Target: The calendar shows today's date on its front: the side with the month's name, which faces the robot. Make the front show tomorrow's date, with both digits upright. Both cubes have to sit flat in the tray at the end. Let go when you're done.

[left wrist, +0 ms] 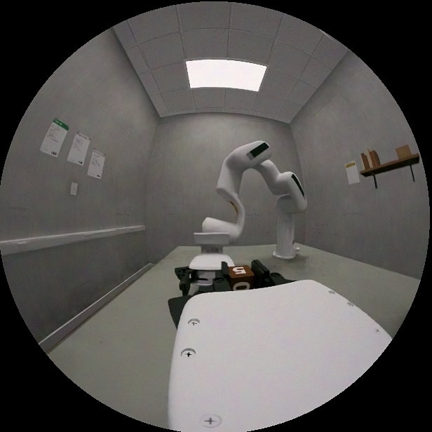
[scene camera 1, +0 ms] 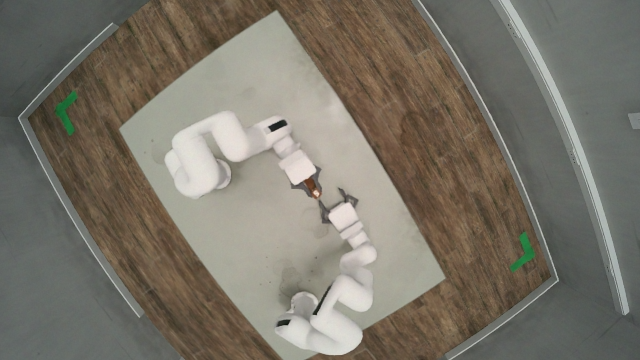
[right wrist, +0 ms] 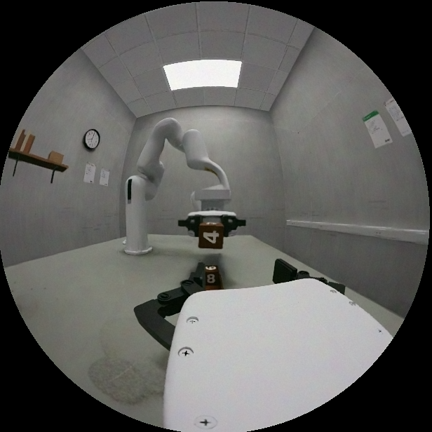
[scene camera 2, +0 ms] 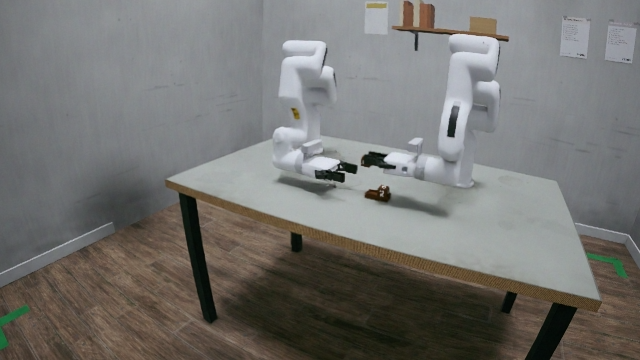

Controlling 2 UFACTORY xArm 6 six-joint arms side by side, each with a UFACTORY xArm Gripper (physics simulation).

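Places are measured from the left arm's base along level axes (x ahead, y left, z up), in millimetres.
Pixels of known places: left gripper, fingertip midpoint: [scene camera 1: 316, 194] [scene camera 2: 366, 156]; right gripper, fingertip midpoint: [scene camera 1: 329, 194] [scene camera 2: 351, 173]; left arm's base, link origin: [scene camera 2: 458, 182]; right arm's base, link origin: [scene camera 1: 304, 303].
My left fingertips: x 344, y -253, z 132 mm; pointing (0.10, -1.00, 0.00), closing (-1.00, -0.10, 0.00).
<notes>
Ahead of a thing's pixels: the offset from my left fingertips to its middle. "pt": to the spot under its first point. Level surfaces: height alone.
My left gripper [scene camera 1: 315, 191] [scene camera 2: 367, 159] [right wrist: 210, 225] is shut on a brown digit cube {dz -13, dx -1, dy +4 mm} [scene camera 1: 316, 193] [left wrist: 241, 284] [right wrist: 211, 237], holding it level above the table. The held cube has a 5 on top and a 0 towards the left wrist camera. A 4, turned on its side, faces my right gripper [scene camera 1: 330, 196] [scene camera 2: 350, 172] [right wrist: 240, 272], which is open and empty. The other cube {dz -106, dx -9, dy +67 mm} [scene camera 2: 383, 191] [right wrist: 211, 278] sits in one end of the brown tray {pt dz -119, dx +17, dy +37 mm} [scene camera 2: 371, 195]; an 8 shows in the right wrist view, a 2 in scene camera 2. The month's name cannot be read.
The pale table {dz -132 mm} [scene camera 1: 240, 215] [scene camera 2: 500, 225] carries both arm bases. The two grippers face each other at close range, low over the table. The tray lies below and near the left gripper's fingers. A wall shelf [scene camera 2: 450, 33] is far behind the arms.
</notes>
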